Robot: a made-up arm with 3 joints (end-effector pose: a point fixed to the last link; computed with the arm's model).
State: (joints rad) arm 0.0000 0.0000 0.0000
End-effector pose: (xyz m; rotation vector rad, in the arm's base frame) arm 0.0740 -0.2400 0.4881 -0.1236 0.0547 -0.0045
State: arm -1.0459 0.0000 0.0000
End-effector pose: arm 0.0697 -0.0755 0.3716 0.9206 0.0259 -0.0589
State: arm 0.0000 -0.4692 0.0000
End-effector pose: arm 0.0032 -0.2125 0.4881 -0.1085 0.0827 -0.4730
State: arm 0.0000 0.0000 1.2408
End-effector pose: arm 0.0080 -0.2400 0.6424 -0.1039 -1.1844 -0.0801
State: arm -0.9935 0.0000 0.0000
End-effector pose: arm 0.0695 -0.0860 0.3729 0.8683 0.0276 -0.0562
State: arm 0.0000 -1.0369 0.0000
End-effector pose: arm -0.0546 -0.1415 0.4881 -0.0840 0.1139 -1.0397
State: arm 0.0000 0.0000 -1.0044
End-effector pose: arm -0.0174 -0.2400 0.3834 -0.1158 1.0578 0.0582
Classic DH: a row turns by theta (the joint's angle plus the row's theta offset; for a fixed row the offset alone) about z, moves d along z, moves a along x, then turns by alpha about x. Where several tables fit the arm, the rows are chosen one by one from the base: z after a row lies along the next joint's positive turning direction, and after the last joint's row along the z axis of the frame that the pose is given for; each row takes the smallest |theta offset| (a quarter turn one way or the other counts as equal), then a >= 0, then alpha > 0; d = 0 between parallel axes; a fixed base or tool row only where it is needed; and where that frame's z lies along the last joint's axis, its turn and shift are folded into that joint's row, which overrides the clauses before.
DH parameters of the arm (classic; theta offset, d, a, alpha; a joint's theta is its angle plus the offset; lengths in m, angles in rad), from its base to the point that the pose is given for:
base (fixed): 1.5411 0.5788 -0.0542 -1.4921
joint 1: 0 -0.0986 -0.0209 1.4921
joint 2: -1.5411 -0.052 -0.163 1.5708
joint 3: -0.0553 0.1591 0.1425 -1.6942
tool (fixed): -0.0079 -0.0233 0 0

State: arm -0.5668 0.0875 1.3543
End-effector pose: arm -0.0012 -0.2565 0.5351 0.4108 -1.2730 -0.4167
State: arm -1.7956 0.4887 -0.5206
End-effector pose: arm 0.1332 0.1265 0.4161 1.4546 -0.0941 0.6592
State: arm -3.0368 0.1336 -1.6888
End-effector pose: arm -0.0476 0.1822 0.7620 1.9668 -0.1682 2.0260
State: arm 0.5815 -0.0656 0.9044
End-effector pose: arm 0.0428 -0.1875 0.7041 -0.6640 -0.8468 0.1716
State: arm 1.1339 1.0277 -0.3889
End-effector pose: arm 0.2264 -0.2325 0.6340 -1.3578 0.9342 0.8402
